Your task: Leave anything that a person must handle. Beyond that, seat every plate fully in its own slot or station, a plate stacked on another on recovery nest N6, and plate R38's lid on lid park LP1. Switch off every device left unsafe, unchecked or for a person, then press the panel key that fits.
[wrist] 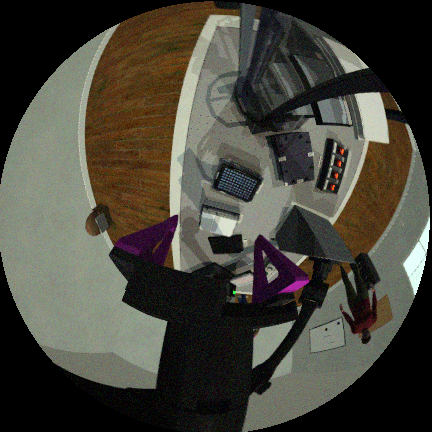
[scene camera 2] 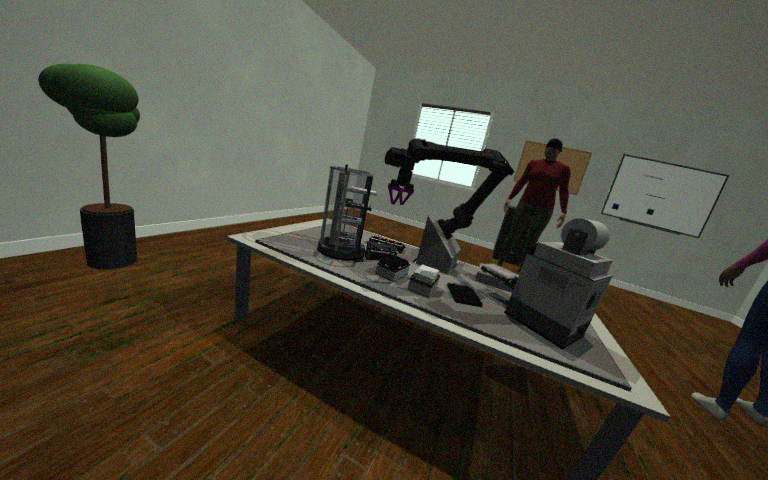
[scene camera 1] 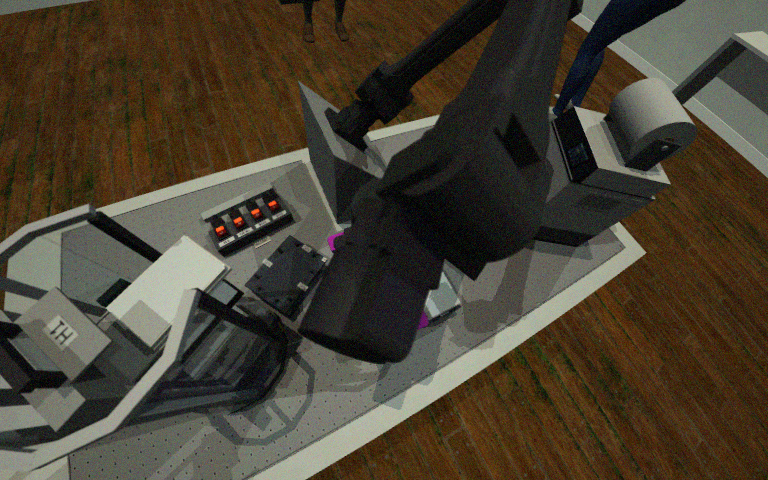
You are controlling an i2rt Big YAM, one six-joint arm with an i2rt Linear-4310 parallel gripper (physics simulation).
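Frame: origin at the arm's base, x ahead, y left, z up, level; centimetres.
Seen in the pictures: gripper, between the fingertips: (wrist: 218, 228) (scene camera 2: 397, 204); arm's base, origin of its link: (wrist: 323, 258) (scene camera 2: 443, 229) (scene camera 1: 344, 132).
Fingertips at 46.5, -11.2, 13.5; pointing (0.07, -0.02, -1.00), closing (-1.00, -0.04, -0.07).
Note:
Offsets run from my fingertips to a thing's top centre, as dx, dy, dz. "*": to the spot under its first point.
My gripper (scene camera 2: 397, 203) (wrist: 218, 228) is open and empty, high above the table; its fingertips are hidden in scene camera 1. Below it, a dark plate with a grid of pale wells @(* -3.9, +2.4, -26.2) (wrist: 237, 181) sits on a holder. Beside it is a pale-topped block @(-2.8, +19.8, -24.9) (wrist: 219, 221) (scene camera 2: 425, 273). A flat black pad @(* -11.8, +35.5, -31.7) (wrist: 226, 244) (scene camera 2: 464, 294) lies near. A dark nest board @(-18.8, -12.3, -25.5) (scene camera 1: 287, 275) (wrist: 295, 157) has small unreadable labels and no plate on it. The switch bank @(-40.9, -19.8, -27.8) (scene camera 1: 252, 221) (wrist: 333, 166) has several orange-lit switches. The button panel (scene camera 2: 497, 275) is partly hidden in the wrist view. Plate lettering is unreadable.
A tall clear-walled tower @(-6.1, -29.5, +11.7) (scene camera 2: 343, 215) with shelves and pale plates stands at one table end. A grey wedge (scene camera 1: 334, 169) (scene camera 2: 437, 249) (wrist: 310, 234) bears the arm's base. A boxy machine with a roll @(-14.7, +70.7, +12.5) (scene camera 1: 600, 203) (scene camera 2: 557, 288) stands at the other end. People stand beyond the table.

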